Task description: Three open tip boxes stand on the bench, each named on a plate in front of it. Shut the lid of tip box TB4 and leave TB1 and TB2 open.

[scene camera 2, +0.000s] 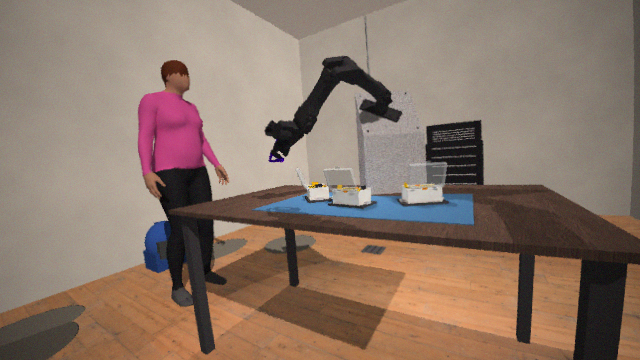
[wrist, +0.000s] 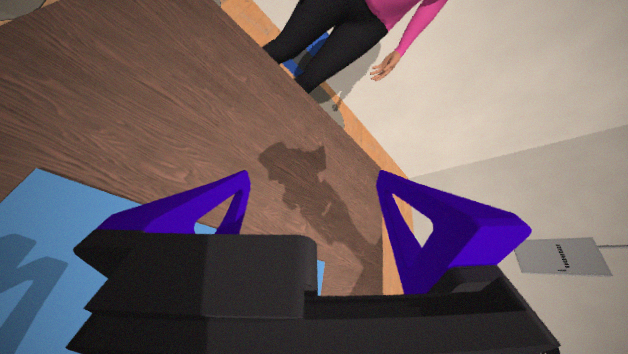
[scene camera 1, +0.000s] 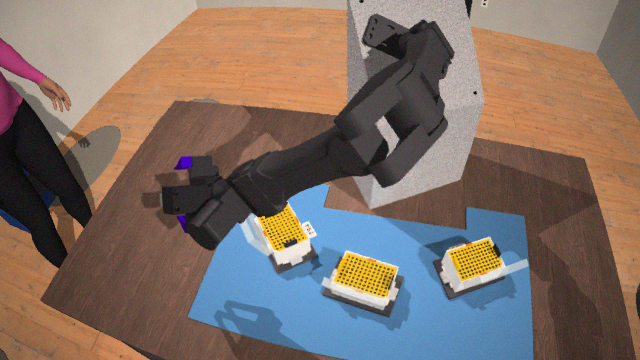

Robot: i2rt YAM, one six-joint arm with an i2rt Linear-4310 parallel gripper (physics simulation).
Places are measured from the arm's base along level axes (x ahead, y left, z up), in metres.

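Pixels of known places: gripper, fingertip midpoint: (scene camera 2: 272, 153) (wrist: 313, 177); arm's base at its link origin: (scene camera 2: 380, 110) (scene camera 1: 408, 47).
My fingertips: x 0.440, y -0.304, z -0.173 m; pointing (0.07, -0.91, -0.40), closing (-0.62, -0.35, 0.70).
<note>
For each thing: its top centre in the pictures, then the offset to it from my fingertips. Level surfaces: height alone.
- Tip box TB4 at its top centre: (scene camera 1: 285, 222) (scene camera 2: 319, 184) dz -0.155, dx -0.131, dy +0.161 m
- middle box at its top centre: (scene camera 1: 367, 269) (scene camera 2: 352, 187) dz -0.155, dx -0.108, dy +0.376 m
- right box at its top centre: (scene camera 1: 475, 252) (scene camera 2: 419, 184) dz -0.155, dx -0.248, dy +0.581 m
- blue mat at its surface level: dz -0.222 m
- dark wooden table at its surface level: dz -0.225 m
Tip box TB4 (scene camera 1: 282, 230) (scene camera 2: 318, 193), white with a yellow tip rack, has its name plate (scene camera 1: 309, 229) beside it. Its clear lid (scene camera 1: 254, 235) (scene camera 2: 301, 178) stands open, leaning outward to the left; the arm hides part of it in scene camera 1. The middle box (scene camera 1: 366, 275) (scene camera 2: 351, 196) and the right box (scene camera 1: 475, 260) (scene camera 2: 422, 194) also have raised lids; their names cannot be read. My gripper (scene camera 1: 182, 193) (scene camera 2: 276, 158) (wrist: 313, 177) is open and empty, high above the table, left of TB4 and beyond its lid. The boxes do not show in the wrist view.
The boxes stand on a blue mat (scene camera 1: 415, 330) (scene camera 2: 460, 215) on the dark wooden table (scene camera 1: 100, 280) (scene camera 2: 550, 220) (wrist: 125, 100). My arm passes above the area behind TB4 from the grey pedestal (scene camera 1: 420, 175). A person (scene camera 1: 20, 115) (scene camera 2: 175, 135) (wrist: 340, 30) stands beyond the table's left edge.
</note>
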